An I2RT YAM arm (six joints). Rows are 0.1 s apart.
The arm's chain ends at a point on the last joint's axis. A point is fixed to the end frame.
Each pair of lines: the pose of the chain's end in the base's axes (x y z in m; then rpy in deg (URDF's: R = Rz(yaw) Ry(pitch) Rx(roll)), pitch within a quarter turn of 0, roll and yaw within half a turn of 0), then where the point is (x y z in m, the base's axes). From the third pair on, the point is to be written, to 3 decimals.
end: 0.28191, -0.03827, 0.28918, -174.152, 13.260, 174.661
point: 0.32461 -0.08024 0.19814
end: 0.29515, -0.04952, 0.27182, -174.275, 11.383, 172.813
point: 0.33353 -0.09226 0.17923
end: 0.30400, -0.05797, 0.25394, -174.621, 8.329, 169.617
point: 0.335 -0.101 0.159
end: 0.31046, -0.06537, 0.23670, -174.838, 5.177, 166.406
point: 0.334 -0.109 0.140
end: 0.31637, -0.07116, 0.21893, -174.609, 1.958, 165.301
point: 0.334 -0.114 0.120
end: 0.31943, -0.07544, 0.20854, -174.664, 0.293, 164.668
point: 0.334 -0.118 0.109
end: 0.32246, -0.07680, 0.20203, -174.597, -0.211, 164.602
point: 0.336 -0.119 0.102
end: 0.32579, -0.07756, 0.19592, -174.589, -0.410, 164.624
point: 0.339 -0.120 0.096
